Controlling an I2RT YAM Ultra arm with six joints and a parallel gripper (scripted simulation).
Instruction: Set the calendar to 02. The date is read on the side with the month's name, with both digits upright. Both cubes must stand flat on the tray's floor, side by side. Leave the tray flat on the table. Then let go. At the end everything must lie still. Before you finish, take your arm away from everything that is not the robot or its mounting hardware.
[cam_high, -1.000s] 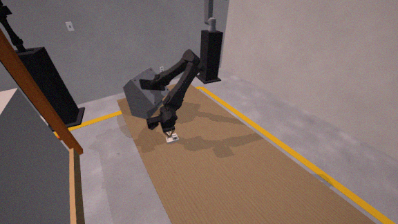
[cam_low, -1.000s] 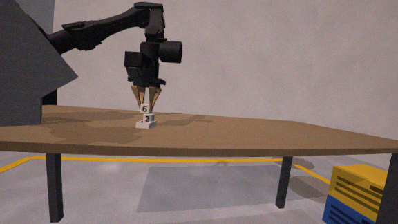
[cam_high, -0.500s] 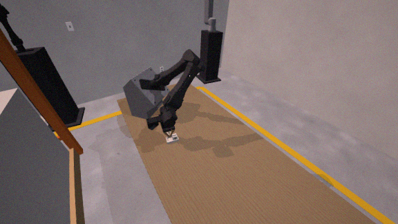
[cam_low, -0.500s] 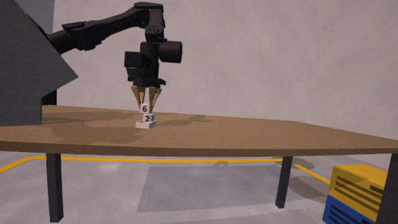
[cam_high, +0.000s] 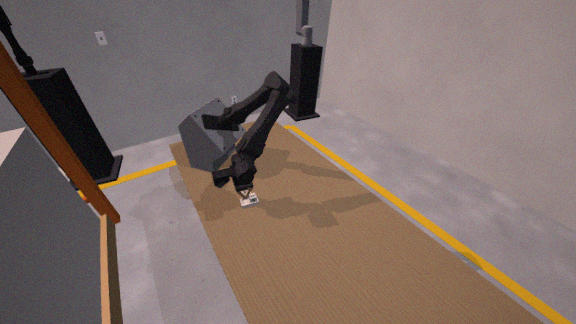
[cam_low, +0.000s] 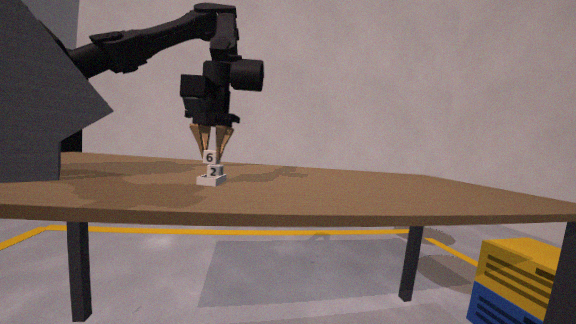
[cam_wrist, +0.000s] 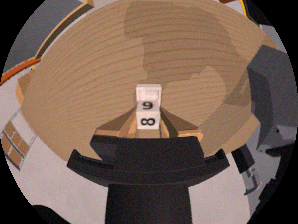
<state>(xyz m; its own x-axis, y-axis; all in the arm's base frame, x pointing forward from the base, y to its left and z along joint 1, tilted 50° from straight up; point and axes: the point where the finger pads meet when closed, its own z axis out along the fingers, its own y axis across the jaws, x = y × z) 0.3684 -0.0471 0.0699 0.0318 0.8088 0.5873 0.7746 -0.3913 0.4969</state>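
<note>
The small white tray lies 20 mm to the left of my hand and 50 mm below it.
</note>
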